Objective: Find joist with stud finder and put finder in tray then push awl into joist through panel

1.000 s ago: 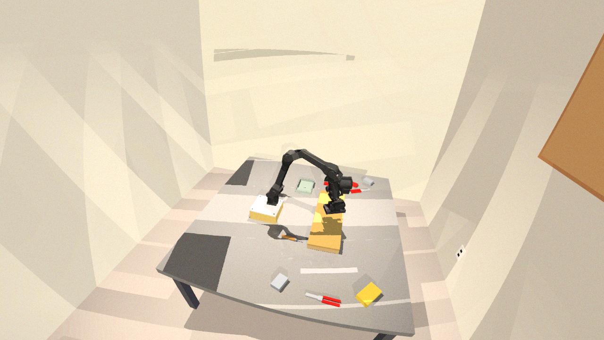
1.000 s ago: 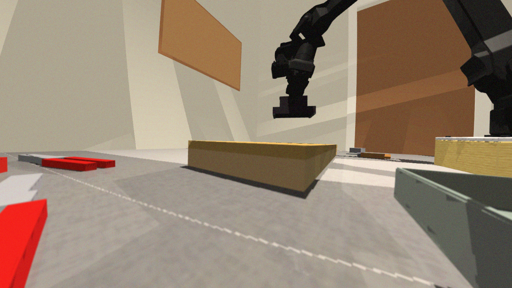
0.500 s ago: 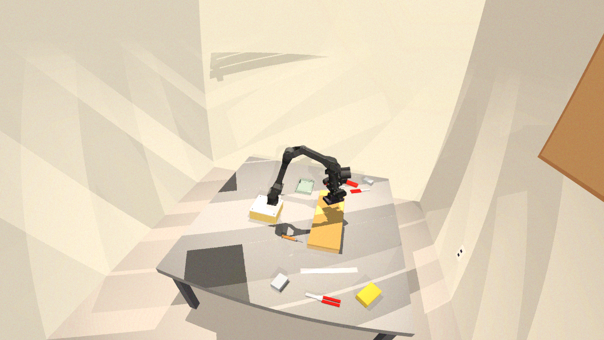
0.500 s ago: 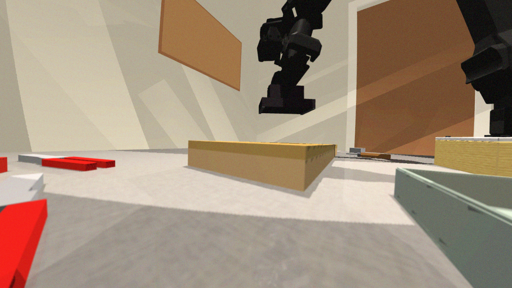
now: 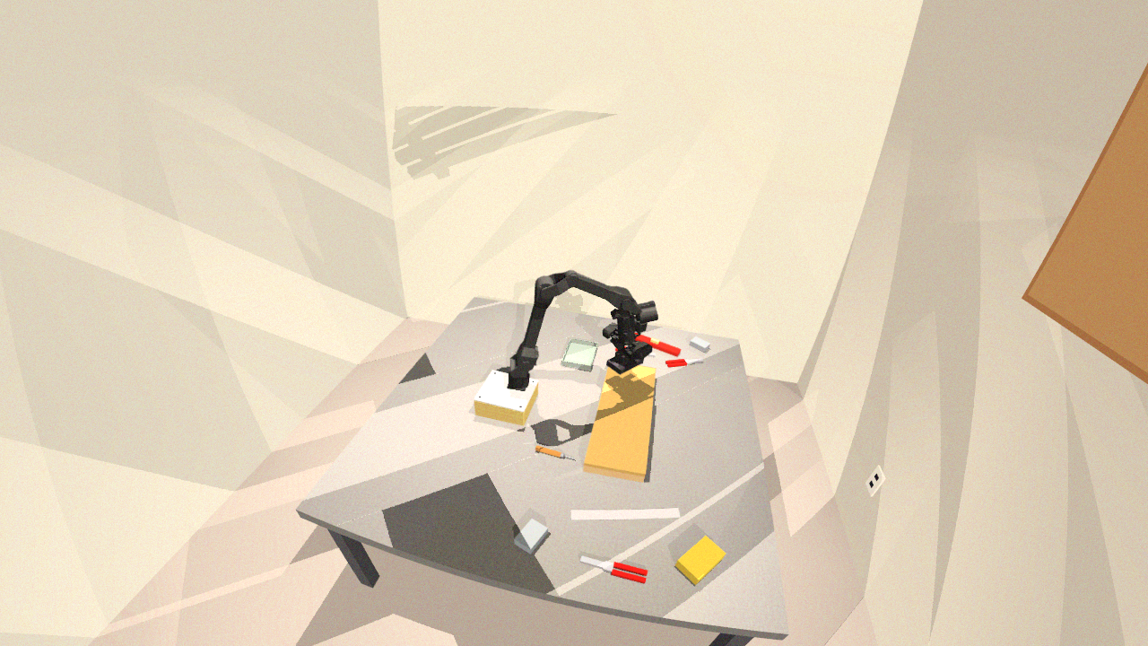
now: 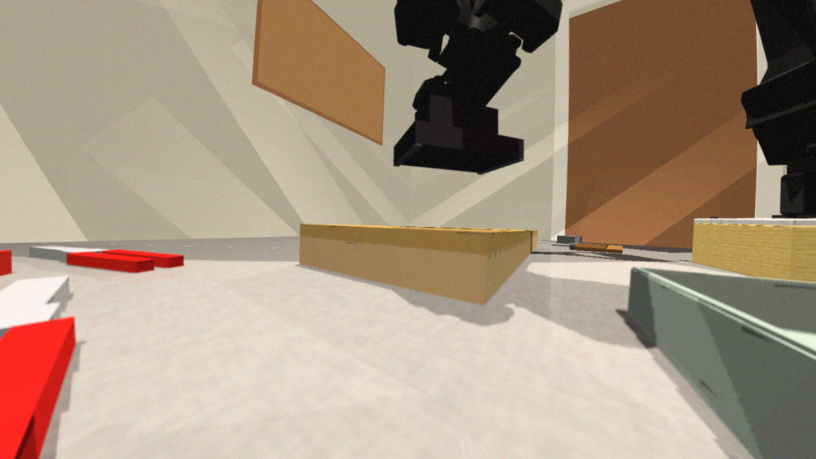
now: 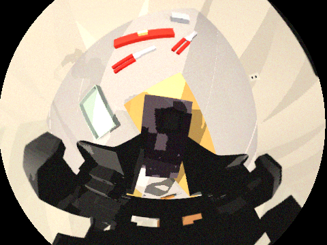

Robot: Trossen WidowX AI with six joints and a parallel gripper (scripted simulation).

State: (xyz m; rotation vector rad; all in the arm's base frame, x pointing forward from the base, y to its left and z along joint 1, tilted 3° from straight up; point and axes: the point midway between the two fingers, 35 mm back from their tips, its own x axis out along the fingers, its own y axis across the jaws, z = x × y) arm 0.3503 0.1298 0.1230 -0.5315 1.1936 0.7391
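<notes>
Now: gripper tip 18 cm past the pale green tray, 16 cm to the right of it and 12 cm above it. From my gripper tip the other things lie so: white strip: 55 cm to the right, 14 cm below, 4 cm ahead; stud finder: 2 cm above; awl: 37 cm to the right, 17 cm behind, 13 cm below.
</notes>
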